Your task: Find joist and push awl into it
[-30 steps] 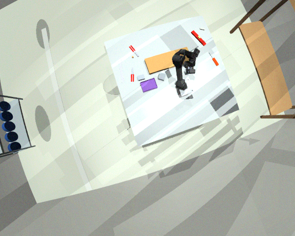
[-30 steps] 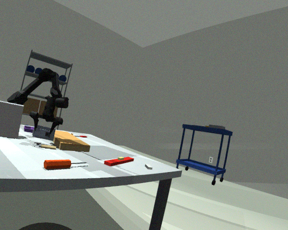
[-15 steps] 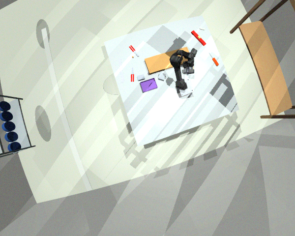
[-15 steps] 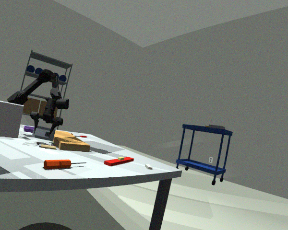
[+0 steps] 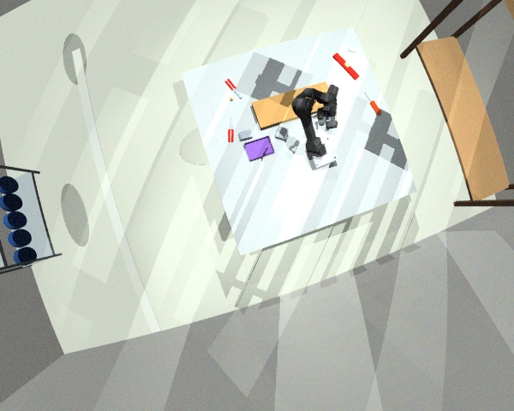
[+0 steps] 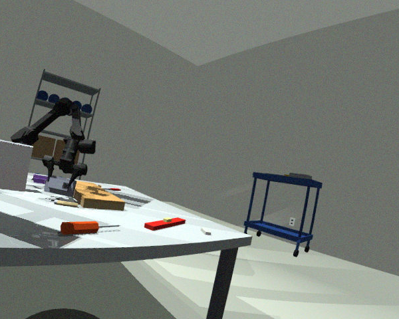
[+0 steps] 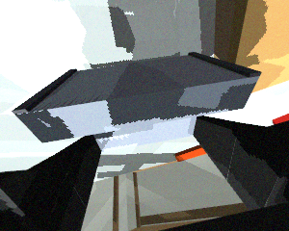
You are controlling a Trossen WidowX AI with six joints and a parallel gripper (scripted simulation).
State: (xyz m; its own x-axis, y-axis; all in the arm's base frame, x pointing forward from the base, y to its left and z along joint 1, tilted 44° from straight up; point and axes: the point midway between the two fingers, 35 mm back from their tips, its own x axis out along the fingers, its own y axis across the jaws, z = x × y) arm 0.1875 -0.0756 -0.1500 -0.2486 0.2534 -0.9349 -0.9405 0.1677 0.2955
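My gripper tip is 20 mm short of the grey stud finder and 10 mm above it. Also, from my gripper tip: awl 10 mm ahead, 50 mm to the right, 70 mm below; red level 380 mm ahead, 260 mm to the right, 60 mm below; purple tray 40 mm behind, 500 mm to the left, 60 mm below.
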